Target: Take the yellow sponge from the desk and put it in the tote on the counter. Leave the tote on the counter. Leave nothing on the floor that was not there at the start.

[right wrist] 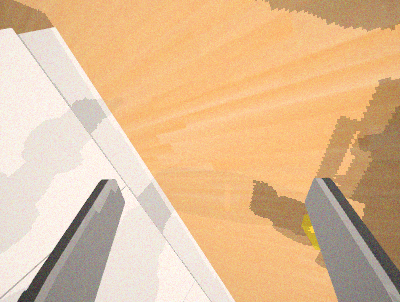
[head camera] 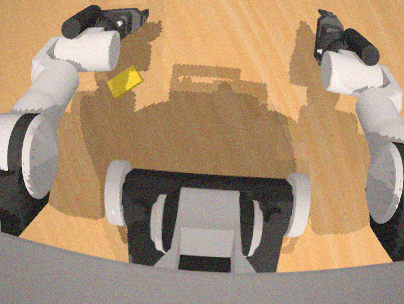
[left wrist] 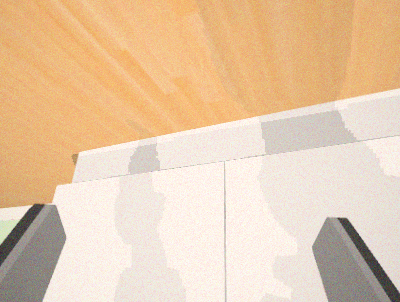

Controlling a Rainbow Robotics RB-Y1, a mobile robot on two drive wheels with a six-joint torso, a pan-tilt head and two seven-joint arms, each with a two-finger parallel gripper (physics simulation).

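Places are measured from the robot's base along level axes (x ahead, y left, z up), in millimetres.
Pixels of known places: left gripper, fingertip midpoint: (head camera: 123, 13) (left wrist: 193, 227); right gripper, fingertip midpoint: (right wrist: 212, 190) (head camera: 320, 31).
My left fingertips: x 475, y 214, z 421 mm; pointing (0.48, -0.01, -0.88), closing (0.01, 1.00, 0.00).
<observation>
Behind a point stands the place of what it marks.
The yellow sponge (head camera: 125, 81) {x 337, y 278, z 46 mm} (right wrist: 310, 231) {x 364, y 268, z 46 mm} lies on the wood-coloured floor, at the upper left in the head view. In the right wrist view it is partly hidden behind a finger. My left gripper (head camera: 145, 15) (left wrist: 193, 227) {x 475, y 214, z 421 mm} is open and empty, raised above the floor; in the head view it is above and slightly right of the sponge. My right gripper (head camera: 324, 13) (right wrist: 212, 190) {x 469, y -224, z 419 mm} is open and empty, far to the right of the sponge in the head view. The tote, the desk top and the counter top do not show in these views.
White cabinet fronts (left wrist: 190, 250) {x 1041, y 226, z 369 mm} (right wrist: 30, 75) {x 1215, y -112, z 194 mm} with a recessed base strip meet the floor (head camera: 215, 30) {x 526, y 13, z 1 mm} (left wrist: 125, 75) {x 880, y 51, z 1 mm} (right wrist: 200, 75) {x 733, y -113, z 1 mm} in both wrist views. A pale green patch (left wrist: 7, 233) {x 2320, y -980, z 178 mm} shows at the left edge of the left wrist view. My wheeled base (head camera: 207, 182) {x 74, y 6, z 178 mm} stands at the lower middle of the head view.
</observation>
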